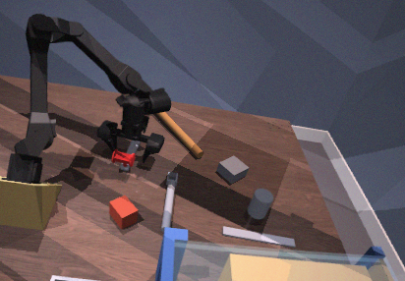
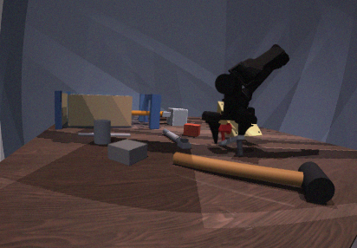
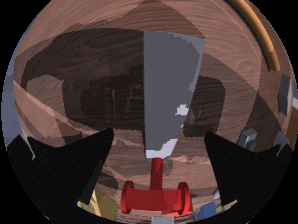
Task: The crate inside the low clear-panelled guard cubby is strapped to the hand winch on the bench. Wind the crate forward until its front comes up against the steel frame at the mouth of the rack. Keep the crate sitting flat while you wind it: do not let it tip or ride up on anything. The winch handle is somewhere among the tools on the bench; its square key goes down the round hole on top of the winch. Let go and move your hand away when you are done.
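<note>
The red grip is 50 mm to the right of my gripper tip and 30 mm above it. Round my gripper tip: flat grey bar (410 mm ahead, 180 mm to the right, 10 mm below); grey block (320 mm ahead, 60 mm to the left); winch handle (20 mm above).
</note>
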